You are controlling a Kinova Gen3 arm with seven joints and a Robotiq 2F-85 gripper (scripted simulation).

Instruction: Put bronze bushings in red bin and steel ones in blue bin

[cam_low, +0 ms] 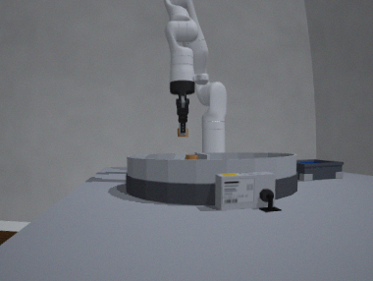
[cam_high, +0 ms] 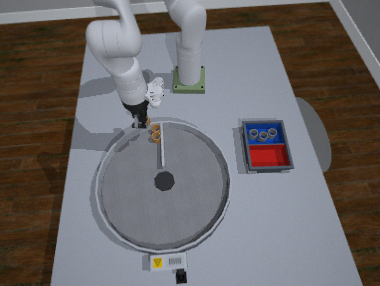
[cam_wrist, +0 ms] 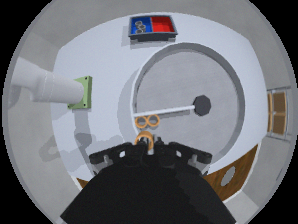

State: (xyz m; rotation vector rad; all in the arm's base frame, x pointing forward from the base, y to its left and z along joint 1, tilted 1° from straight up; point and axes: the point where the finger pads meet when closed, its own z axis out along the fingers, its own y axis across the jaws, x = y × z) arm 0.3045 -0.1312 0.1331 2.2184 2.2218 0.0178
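Right now the bin is 41 cm to the left of my hand, 13 cm below it and 1 cm ahead of it. Round my hand: round grey turntable: 16 cm ahead, 10 cm below, 7 cm to the left.
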